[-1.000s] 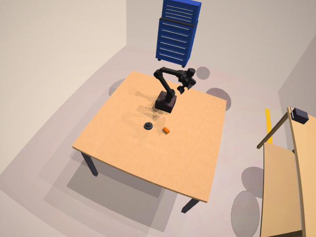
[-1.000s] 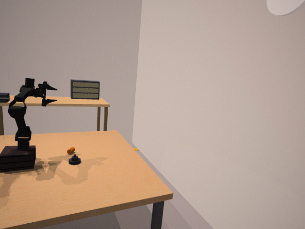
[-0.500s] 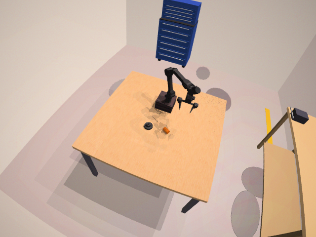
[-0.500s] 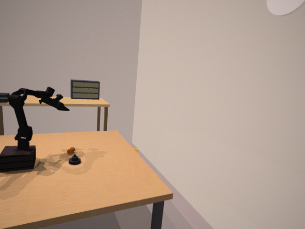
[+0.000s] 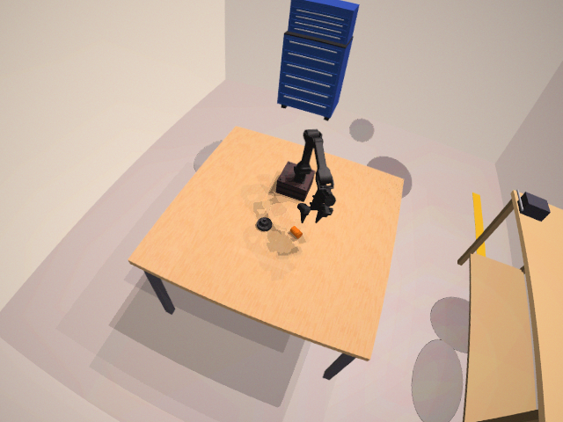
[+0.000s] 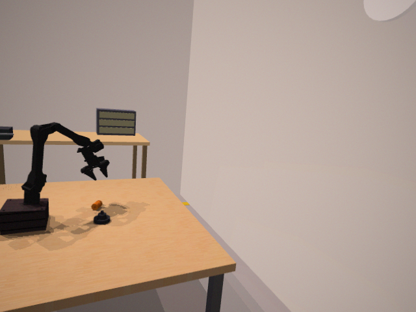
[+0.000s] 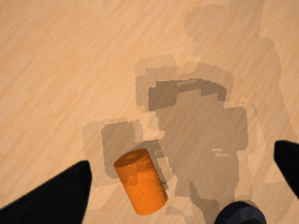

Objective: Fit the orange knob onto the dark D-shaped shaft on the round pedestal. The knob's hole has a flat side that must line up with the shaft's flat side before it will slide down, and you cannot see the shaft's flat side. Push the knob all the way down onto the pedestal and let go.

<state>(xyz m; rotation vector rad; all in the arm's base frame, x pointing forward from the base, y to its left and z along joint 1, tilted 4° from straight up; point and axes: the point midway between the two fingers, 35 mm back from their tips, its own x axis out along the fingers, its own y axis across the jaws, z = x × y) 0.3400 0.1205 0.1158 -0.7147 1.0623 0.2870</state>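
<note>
Now: gripper tip 3 cm past the orange knob, 6 cm to the left of it and 15 cm above it. Round my gripper tip: dark round pedestal 4 cm behind, 24 cm to the right, 14 cm below.
</note>
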